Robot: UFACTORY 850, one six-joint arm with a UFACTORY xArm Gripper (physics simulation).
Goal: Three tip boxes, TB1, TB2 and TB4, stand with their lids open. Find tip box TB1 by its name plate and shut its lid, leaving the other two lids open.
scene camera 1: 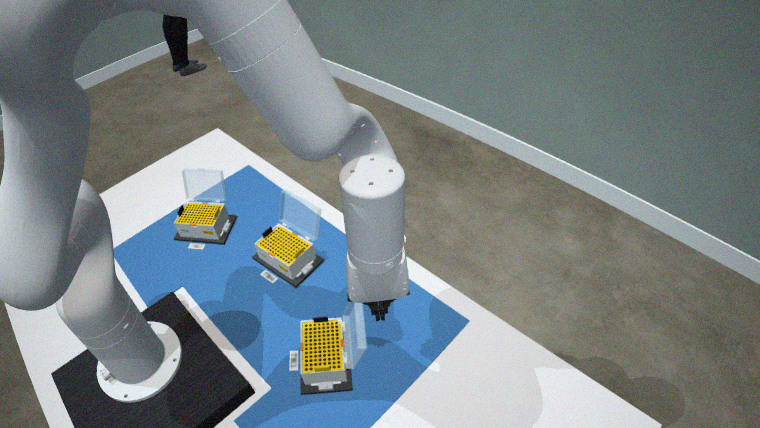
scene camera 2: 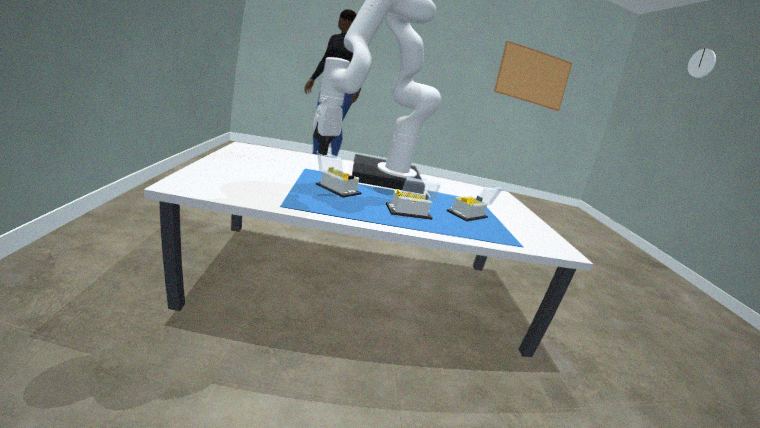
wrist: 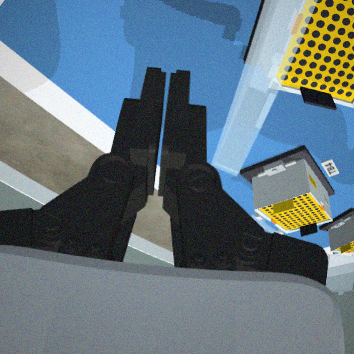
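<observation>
The near tip box [scene camera 1: 321, 345] [scene camera 2: 340, 182] [wrist: 325, 50] has its clear lid [scene camera 1: 355, 340] [wrist: 250, 100] standing open; its name plate [scene camera 1: 293, 360] is too small to read. The middle tip box [scene camera 1: 285, 249] [scene camera 2: 411, 204] [wrist: 290, 192] has a plate [wrist: 330, 168] reading TB4, and its lid [scene camera 1: 299, 214] is open. The far tip box [scene camera 1: 200, 220] [scene camera 2: 469, 207] [wrist: 344, 235] has its lid [scene camera 1: 204, 185] open; its plate [scene camera 1: 196, 246] is unreadable. My gripper [scene camera 1: 379, 317] [scene camera 2: 322, 152] [wrist: 165, 95] is shut and empty, on the outer side of the near box's lid, apart from it in the wrist view.
The boxes stand on dark bases on a blue mat [scene camera 1: 175, 265] [scene camera 2: 361, 215] on a white table [scene camera 1: 489, 366] [scene camera 2: 239, 183]. The arm's black base block [scene camera 1: 212, 393] is beside the mat. A person [scene camera 1: 176, 45] [scene camera 2: 340, 47] stands beyond the table.
</observation>
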